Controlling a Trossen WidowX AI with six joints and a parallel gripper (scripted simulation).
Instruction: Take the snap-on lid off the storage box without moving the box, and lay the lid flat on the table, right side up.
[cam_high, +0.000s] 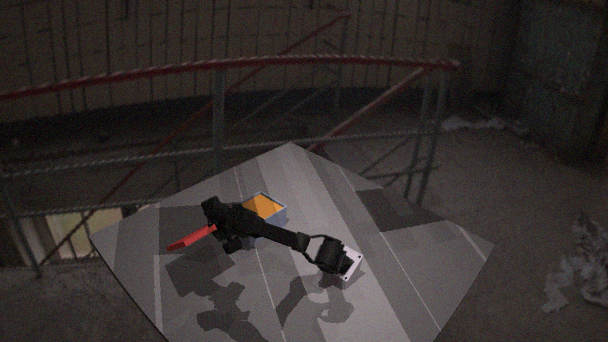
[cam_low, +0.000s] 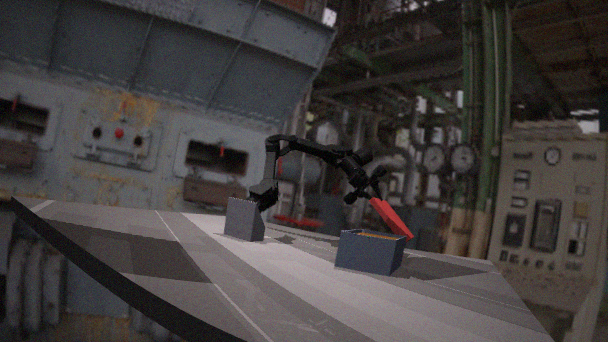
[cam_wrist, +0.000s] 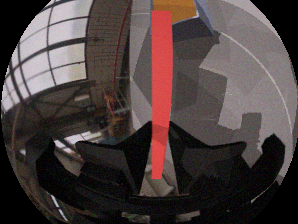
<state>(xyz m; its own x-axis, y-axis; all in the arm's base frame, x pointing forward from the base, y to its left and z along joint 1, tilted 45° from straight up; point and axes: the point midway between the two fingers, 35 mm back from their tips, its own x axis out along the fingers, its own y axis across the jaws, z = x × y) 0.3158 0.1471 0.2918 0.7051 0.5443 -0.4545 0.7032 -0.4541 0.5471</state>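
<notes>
Now: gripper tip 6 cm short of the red lid, 5 cm above it and 1 cm to the right of it. Round my gripper tip: storage box 28 cm to the right, 14 cm below, 9 cm ahead.
</notes>
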